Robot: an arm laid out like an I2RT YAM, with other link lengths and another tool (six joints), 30 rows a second.
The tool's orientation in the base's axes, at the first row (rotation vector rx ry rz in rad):
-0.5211 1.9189 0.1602
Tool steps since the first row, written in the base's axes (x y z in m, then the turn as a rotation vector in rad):
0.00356 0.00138 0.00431 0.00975 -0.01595 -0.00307
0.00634 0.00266 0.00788 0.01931 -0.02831 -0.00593
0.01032 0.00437 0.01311 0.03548 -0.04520 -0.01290
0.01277 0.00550 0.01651 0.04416 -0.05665 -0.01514
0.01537 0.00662 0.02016 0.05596 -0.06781 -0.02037
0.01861 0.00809 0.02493 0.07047 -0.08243 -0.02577
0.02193 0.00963 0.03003 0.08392 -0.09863 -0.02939
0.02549 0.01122 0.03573 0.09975 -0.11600 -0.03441
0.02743 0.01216 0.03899 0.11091 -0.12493 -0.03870
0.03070 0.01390 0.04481 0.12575 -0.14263 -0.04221
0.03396 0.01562 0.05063 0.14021 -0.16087 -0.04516
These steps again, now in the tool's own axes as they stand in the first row. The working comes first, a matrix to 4 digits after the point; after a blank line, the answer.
The tool's axes in the first row as the columns of a matrix, in the base's axes (used below as rounded here):
-0.3151 -0.4279 0.8471
-0.2815 0.8946 0.3471
-0.9063 -0.1291 -0.4023

-0.00542 -0.00085 0.00176 0.00420 -0.01804 0.00396
-0.00989 -0.00135 0.00312 0.00726 -0.03282 0.00892
-0.01636 -0.00220 0.00498 0.01324 -0.05395 0.01956
-0.02054 -0.00268 0.00608 0.01575 -0.06762 0.02384
-0.02498 -0.00326 0.00721 0.01992 -0.08198 0.03206
-0.03074 -0.00394 0.00854 0.02435 -0.10057 0.04145
-0.03684 -0.00465 0.00984 0.02796 -0.12035 0.04868
-0.04357 -0.00548 0.01111 0.03241 -0.14201 0.05808
-0.04740 -0.00589 0.01177 0.03529 -0.15422 0.06616
-0.05420 -0.00649 0.01280 0.03878 -0.17596 0.07400
-0.06098 -0.00709 0.01382 0.04203 -0.19808 0.08110

